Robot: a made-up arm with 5 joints. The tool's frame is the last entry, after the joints.
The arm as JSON. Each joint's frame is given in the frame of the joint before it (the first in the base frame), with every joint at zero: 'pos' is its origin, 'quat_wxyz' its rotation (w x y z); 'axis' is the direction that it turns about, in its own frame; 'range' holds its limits. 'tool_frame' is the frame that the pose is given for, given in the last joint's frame.
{
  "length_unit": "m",
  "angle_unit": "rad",
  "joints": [
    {
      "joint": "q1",
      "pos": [
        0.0,
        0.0,
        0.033
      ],
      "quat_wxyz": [
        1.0,
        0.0,
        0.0,
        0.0
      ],
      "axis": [
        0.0,
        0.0,
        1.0
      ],
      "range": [
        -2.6,
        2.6
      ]
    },
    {
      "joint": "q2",
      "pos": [
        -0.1,
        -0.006,
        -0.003
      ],
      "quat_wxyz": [
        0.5,
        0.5,
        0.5,
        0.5
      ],
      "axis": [
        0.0,
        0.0,
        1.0
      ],
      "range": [
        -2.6,
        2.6
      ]
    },
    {
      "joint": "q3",
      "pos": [
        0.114,
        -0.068,
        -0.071
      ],
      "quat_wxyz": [
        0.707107,
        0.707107,
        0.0,
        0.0
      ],
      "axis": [
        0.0,
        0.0,
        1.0
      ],
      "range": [
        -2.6,
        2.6
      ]
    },
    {
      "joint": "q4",
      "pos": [
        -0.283,
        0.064,
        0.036
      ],
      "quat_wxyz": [
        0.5,
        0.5,
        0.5,
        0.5
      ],
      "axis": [
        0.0,
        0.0,
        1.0
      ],
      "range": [
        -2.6,
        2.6
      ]
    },
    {
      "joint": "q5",
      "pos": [
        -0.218,
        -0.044,
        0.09
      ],
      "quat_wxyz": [
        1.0,
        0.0,
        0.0,
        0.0
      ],
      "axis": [
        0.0,
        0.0,
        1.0
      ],
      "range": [
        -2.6,
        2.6
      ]
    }
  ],
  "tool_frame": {
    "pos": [
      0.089,
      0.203,
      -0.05
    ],
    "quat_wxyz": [
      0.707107,
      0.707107,
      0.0,
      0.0
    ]
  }
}
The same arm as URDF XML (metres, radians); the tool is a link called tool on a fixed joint. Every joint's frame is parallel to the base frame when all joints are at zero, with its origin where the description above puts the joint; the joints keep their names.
<robot name="arm">
  <joint name="tool_joint" type="fixed">
    <parent link="link5"/>
    <child link="tool"/>
    <origin xyz="0.089 -0.05 -0.203" rpy="0 0 0"/>
  </joint>
  <joint name="q5" type="revolute">
    <parent link="link4"/>
    <child link="link5"/>
    <origin xyz="-0.218 0.09 0.044" rpy="0 0 0"/>
    <axis xyz="0 1 0"/>
    <limit lower="-2.6" upper="2.6"/>
  </joint>
  <joint name="q4" type="revolute">
    <parent link="link3"/>
    <child link="link4"/>
    <origin xyz="0.064 -0.283 -0.036" rpy="0 0 0"/>
    <axis xyz="0 1 0"/>
    <limit lower="-2.6" upper="2.6"/>
  </joint>
  <joint name="q3" type="revolute">
    <parent link="link2"/>
    <child link="link3"/>
    <origin xyz="-0.071 0.114 -0.068" rpy="0 0 0"/>
    <axis xyz="0 0 -1"/>
    <limit lower="-2.6" upper="2.6"/>
  </joint>
  <joint name="q2" type="revolute">
    <parent link="link1"/>
    <child link="link2"/>
    <origin xyz="-0.1 -0.006 -0.003" rpy="0 0 0"/>
    <axis xyz="1 0 0"/>
    <limit lower="-2.6" upper="2.6"/>
  </joint>
  <joint name="q1" type="revolute">
    <parent link="base"/>
    <child link="link1"/>
    <origin xyz="0 0 0.033" rpy="0 0 0"/>
    <axis xyz="0 0 1"/>
    <limit lower="-2.6" upper="2.6"/>
  </joint>
  <link name="base"/>
  <link name="link1"/>
  <link name="link2"/>
  <link name="link3"/>
  <link name="link4"/>
  <link name="link5"/>
  <link name="tool"/>
</robot>

